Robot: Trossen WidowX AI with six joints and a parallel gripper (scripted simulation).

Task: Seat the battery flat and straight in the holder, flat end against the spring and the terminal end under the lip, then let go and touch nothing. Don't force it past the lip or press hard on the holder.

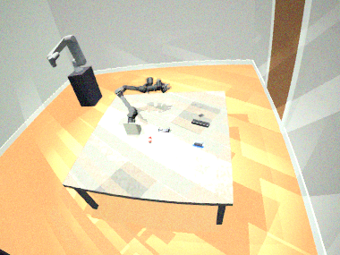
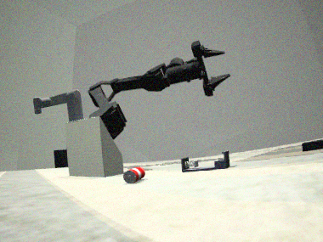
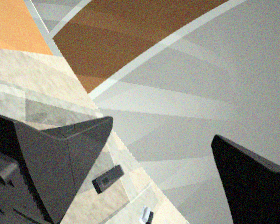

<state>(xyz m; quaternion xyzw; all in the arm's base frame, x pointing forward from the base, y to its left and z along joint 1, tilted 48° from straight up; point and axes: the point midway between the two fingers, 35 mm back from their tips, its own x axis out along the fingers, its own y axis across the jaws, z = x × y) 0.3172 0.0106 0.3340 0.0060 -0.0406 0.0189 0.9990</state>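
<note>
Right now my gripper tip is 16 cm past the battery, 37 cm to the left of it and 29 cm above it.
</note>
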